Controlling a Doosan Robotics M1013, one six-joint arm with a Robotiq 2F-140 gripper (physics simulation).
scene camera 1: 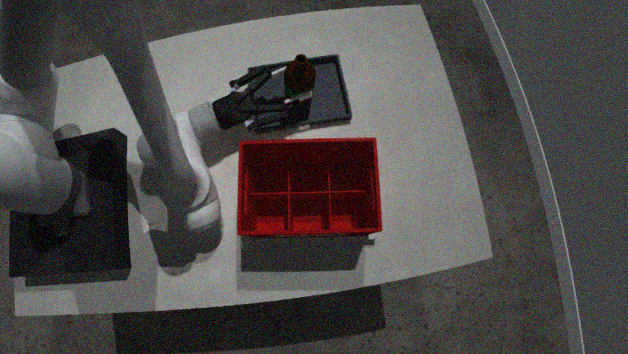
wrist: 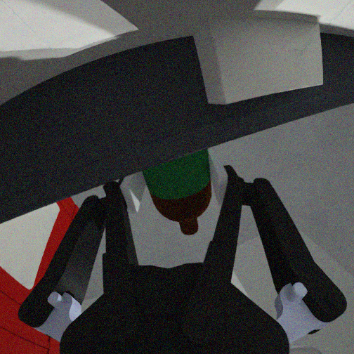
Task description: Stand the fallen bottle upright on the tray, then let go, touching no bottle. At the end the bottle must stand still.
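Seen in the pictures: arm's base, link origin: (scene camera 1: 64,188).
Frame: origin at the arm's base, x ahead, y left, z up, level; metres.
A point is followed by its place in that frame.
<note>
The bottle (scene camera 1: 300,74) {x 0.684, y 0.091, z 0.085 m} (wrist: 181,185), brown with a green band, is upright or nearly so, neck up, over the left-middle part of the dark tray (scene camera 1: 327,80) {x 0.765, y 0.144, z -0.065 m}. My gripper (scene camera 1: 295,83) {x 0.697, y 0.115, z 0.019 m} (wrist: 175,162) reaches in low from the left and is shut on the bottle, one finger on each side of it. In the wrist view the neck points down the picture, and a wide dark surface hides the bottle's base. Whether the base touches the tray cannot be told.
A red crate (scene camera 1: 310,233) {x 0.627, y -0.250, z 0.105 m} (wrist: 65,215) with several compartments stands just in front of the tray. A dark block (scene camera 1: 115,240) {x 0.149, y -0.166, z -0.005 m} stands at the left by the arm. The pale table top (scene camera 1: 410,125) {x 0.950, y -0.030, z -0.070 m} runs right of the tray and crate.
</note>
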